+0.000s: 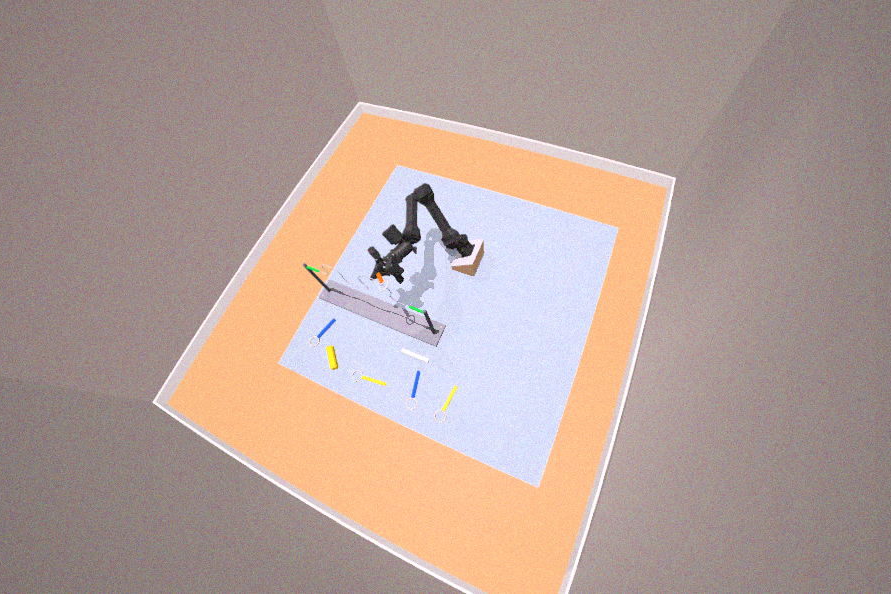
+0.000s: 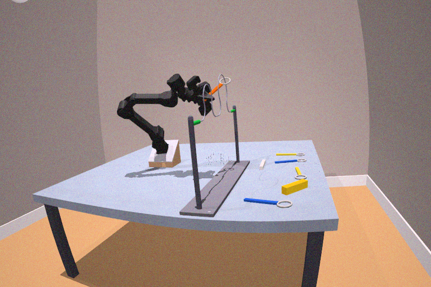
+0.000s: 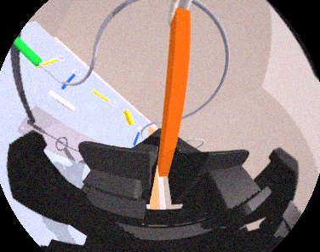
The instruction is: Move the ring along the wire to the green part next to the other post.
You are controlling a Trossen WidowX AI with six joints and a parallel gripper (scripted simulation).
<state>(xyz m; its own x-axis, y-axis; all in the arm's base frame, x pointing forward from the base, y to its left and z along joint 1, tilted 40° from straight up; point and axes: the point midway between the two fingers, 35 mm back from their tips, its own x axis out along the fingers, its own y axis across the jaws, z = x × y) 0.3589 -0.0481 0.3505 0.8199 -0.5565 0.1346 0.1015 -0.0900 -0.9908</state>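
Now: the ring with orange handle 70 mm to the left of my gripper tip, 50 mm above it and 10 mm ahead of it. From my gripper tip the other things lie so: yellow block: 330 mm below, 310 mm ahead, 170 mm to the right; ring with blue handle: 340 mm below, 290 mm to the right, 230 mm ahead; white bar: 330 mm below, 200 mm to the left, 170 mm ahead.
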